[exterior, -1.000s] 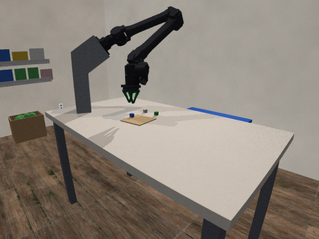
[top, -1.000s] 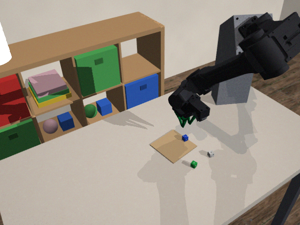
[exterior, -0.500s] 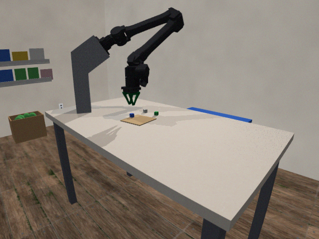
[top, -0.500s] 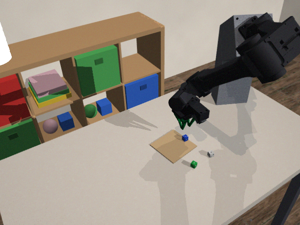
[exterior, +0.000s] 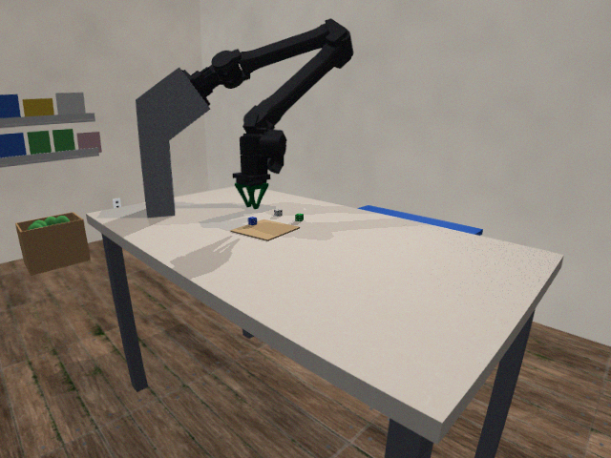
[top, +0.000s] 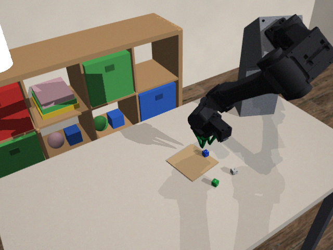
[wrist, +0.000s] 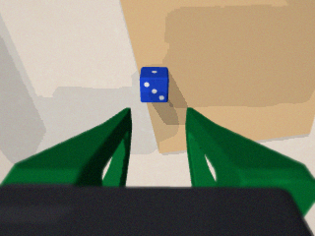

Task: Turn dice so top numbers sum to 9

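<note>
Now: the blue die 50 mm below my hand. The rest, counted from my hand: tan mat (60 mm below, 60 mm ahead); green die (140 mm to the left, 50 mm below, 40 mm ahead); white die (120 mm to the left, 50 mm below, 50 mm behind).
</note>
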